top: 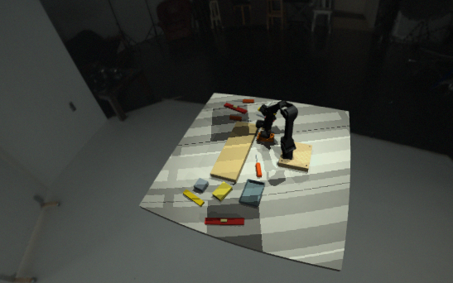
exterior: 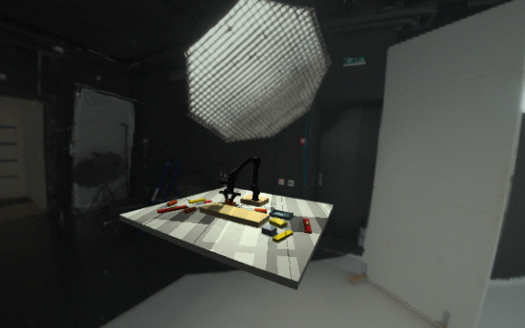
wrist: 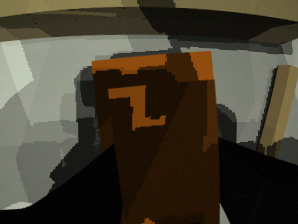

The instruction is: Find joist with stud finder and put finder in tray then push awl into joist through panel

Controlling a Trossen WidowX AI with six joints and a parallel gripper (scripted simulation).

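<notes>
Now: gripper tip 80 mm to the left of the awl, 30 mm past it and 20 mm above it. The rest, counted from my gripper tip: blue-grey tray: 470 mm to the left, 20 mm below, 10 mm ahead; then stud finder: 20 mm behind, 20 mm above; then yellow block: 490 mm to the left, 200 mm ahead, 20 mm below.
</notes>
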